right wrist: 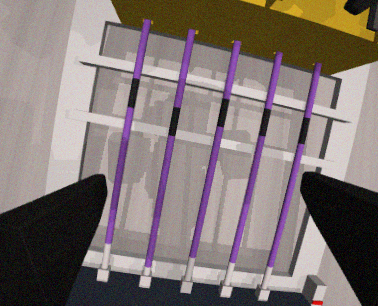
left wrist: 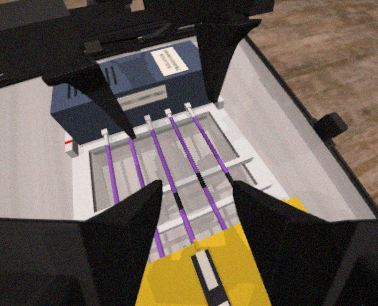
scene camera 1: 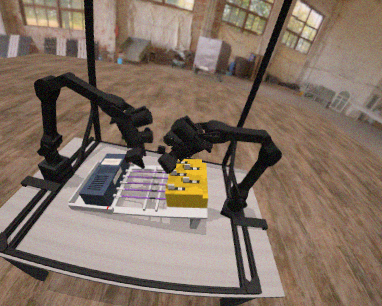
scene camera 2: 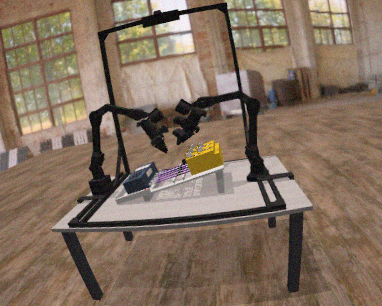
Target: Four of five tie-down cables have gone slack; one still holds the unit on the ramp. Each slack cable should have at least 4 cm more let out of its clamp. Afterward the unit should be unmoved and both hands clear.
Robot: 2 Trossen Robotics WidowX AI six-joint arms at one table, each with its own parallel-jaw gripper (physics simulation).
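The dark blue unit (scene camera 1: pixel 102 182) (scene camera 2: pixel 140 178) (left wrist: pixel 140 75) (right wrist: pixel 125 295) sits at the low end of the white ramp (scene camera 1: pixel 175 212) (left wrist: pixel 82 190) (right wrist: pixel 65 135). Several purple cables (right wrist: pixel 211 170), each with a black band, run from it to the yellow clamp block (scene camera 1: pixel 187 200) (scene camera 2: pixel 205 162) (left wrist: pixel 165 285) at the high end. In the right wrist view the bands lie around the crossbars. My left gripper (scene camera 1: pixel 167 162) (scene camera 2: pixel 180 137) (left wrist: pixel 197 186) is partly open and empty, above the block's cable side. My right gripper (scene camera 1: pixel 137 159) (scene camera 2: pixel 162 146) (left wrist: pixel 176 117) (right wrist: pixel 205 182) is wide open and empty, above the cables near the unit.
A clamp lever (left wrist: pixel 207 270) shows on top of the block. A small grey marker (left wrist: pixel 69 142) (right wrist: pixel 315 287) with a red line stands at the ramp's edge beside the unit. The two grippers are close together but apart. Black rails (scene camera 1: pixel 125 277) edge the table (scene camera 1: pixel 150 250).
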